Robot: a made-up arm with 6 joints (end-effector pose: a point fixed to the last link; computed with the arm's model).
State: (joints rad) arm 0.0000 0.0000 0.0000 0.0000 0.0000 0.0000
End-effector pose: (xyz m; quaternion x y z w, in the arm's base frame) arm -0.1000 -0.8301 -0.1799 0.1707 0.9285 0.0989 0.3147
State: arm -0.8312 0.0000 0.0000 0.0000 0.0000 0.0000
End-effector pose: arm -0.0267 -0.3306 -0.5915 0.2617 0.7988 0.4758 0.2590
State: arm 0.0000 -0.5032 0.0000 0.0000 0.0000 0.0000
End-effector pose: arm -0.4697 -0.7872 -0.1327 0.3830 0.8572 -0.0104 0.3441
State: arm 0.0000 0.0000 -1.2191 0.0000 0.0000 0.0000
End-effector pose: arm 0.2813 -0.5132 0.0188 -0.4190 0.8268 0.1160 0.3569
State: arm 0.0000 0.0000 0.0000 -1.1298 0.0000 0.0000
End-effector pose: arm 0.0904 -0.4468 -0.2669 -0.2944 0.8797 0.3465 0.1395
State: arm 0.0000 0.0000 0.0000 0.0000 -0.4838 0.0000
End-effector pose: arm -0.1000 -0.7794 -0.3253 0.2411 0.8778 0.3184 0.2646
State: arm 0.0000 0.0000 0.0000 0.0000 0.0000 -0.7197
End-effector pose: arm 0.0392 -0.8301 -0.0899 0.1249 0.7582 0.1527 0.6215
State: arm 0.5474 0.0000 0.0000 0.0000 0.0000 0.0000
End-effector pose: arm -0.1278 -0.9128 0.2474 0.0937 0.9278 -0.1628 0.3223
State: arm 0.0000 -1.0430 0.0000 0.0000 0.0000 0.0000
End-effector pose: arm -0.7914 -0.5486 -0.0999 0.5836 0.7209 -0.1268 0.3516
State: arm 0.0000 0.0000 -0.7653 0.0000 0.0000 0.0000
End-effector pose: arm 0.1922 -0.6891 -0.0530 -0.2062 0.9041 0.1145 0.3564
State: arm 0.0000 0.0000 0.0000 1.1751 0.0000 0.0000
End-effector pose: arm -0.5407 -0.7986 -0.0831 0.5963 0.6739 -0.1900 0.3927
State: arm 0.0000 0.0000 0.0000 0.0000 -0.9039 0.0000
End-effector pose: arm -0.1000 -0.6844 -0.4199 0.2910 0.7921 0.4944 0.2085
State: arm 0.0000 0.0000 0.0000 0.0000 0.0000 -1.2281
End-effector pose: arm 0.0835 -0.8301 0.0199 0.0825 0.5776 0.1792 0.7922
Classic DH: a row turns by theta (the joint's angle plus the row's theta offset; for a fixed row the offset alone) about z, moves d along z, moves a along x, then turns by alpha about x. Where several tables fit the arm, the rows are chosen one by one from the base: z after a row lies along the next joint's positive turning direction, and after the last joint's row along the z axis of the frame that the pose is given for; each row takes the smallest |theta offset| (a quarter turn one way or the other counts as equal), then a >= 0, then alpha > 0; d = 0 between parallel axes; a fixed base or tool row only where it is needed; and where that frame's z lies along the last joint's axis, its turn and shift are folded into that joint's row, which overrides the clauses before.
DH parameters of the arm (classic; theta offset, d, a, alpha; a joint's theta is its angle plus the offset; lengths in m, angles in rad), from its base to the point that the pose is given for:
base (fixed): 1.4603 0.1864 -0.117 -1.614
joint 1: 0.0558 0.1479 0.0314 1.7402
joint 2: 0.6956 -0.5033 -0.2696 2.6295
joint 3: -0.0146 -0.5307 -0.0019 0.6273
joint 4: 0.6069 0.326 -0.0348 1.3482
joint 5: 1.4576 -0.151 -0.2 1.5708
joint 6: 0.9021 -0.3362 0.1034 1.4945
tool (fixed): 0.3902 0.2121 0 0

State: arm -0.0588 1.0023 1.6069 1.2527 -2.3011 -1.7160
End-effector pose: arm -0.4485 -0.4711 -0.4537 0.5935 -0.4125 -0.2217 0.6545
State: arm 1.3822 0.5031 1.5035 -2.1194 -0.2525 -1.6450
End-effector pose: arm 0.3471 -0.4321 0.1419 0.0400 0.6775 0.4432 0.5856
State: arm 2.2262 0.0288 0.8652 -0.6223 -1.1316 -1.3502
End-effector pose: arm -0.0754 -0.3711 0.9987 -0.1296 0.4969 -0.1196 0.8497
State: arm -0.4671 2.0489 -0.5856 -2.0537 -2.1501 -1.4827
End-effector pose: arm 0.2029 0.1248 -0.5969 0.6728 -0.6117 -0.0216 0.4155
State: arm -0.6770 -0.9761 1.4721 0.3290 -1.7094 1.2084
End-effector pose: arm -0.2257 0.3461 -0.1620 0.6953 -0.1351 0.6151 0.3463
